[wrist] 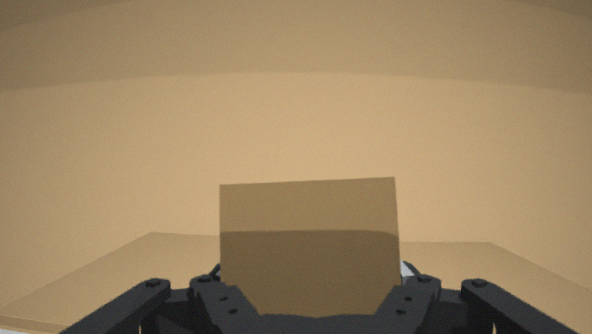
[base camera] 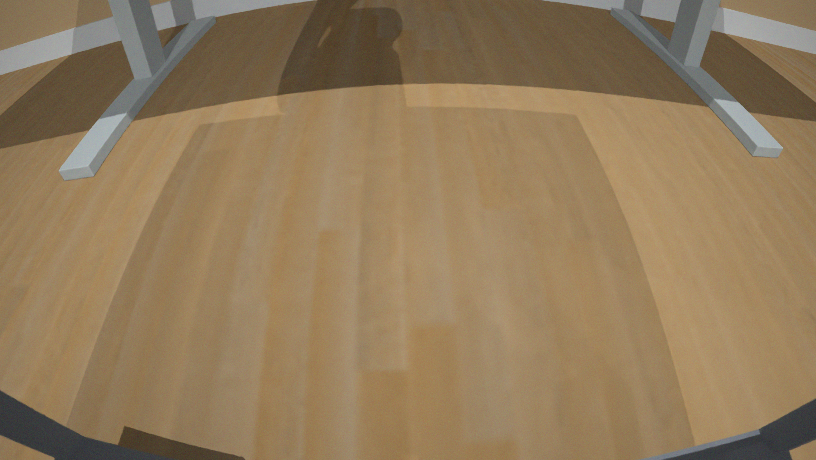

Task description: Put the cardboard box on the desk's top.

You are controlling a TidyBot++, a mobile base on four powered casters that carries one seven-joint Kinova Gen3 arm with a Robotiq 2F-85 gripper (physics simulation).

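Frame: origin at the arm's base, x up, y left, z back, level; centimetres.
Seen in the pictures: gripper, between the fingertips: (wrist: pixel 313 271).
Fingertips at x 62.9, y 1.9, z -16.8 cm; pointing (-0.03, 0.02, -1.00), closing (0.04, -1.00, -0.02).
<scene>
A point is followed by its place in that frame.
The cardboard box (wrist: pixel 310 240) @(y 2.1, x 65.8, z -12.3 cm) is brown and shows at the lower middle of the wrist view, with a shadow over its lower part. My gripper (wrist: pixel 313 271) @(y 1.9, x 62.9, z -16.9 cm) is shut on the box, with its dark fingers at the left and right sides; the fingertips are mostly hidden. The desk's top (wrist: pixel 110 270) @(y 62.8, x 32.4, z -83.5 cm) shows behind the box on both sides in the wrist view. The box hides the middle of the desk's top, and I cannot tell how high the box is above it. The box and gripper do not show in the base camera view.
In the base camera view, one grey desk leg with its foot (base camera: pixel 108 128) stands at the left and another grey foot (base camera: pixel 737 122) at the right. A white skirting board (base camera: pixel 34 60) @(y 140.9, x -37.9, z -130.7 cm) runs along the wall behind them. The wall (wrist: pixel 300 125) @(y 9.5, x 81.3, z -136.1 cm) rises behind the desk.
</scene>
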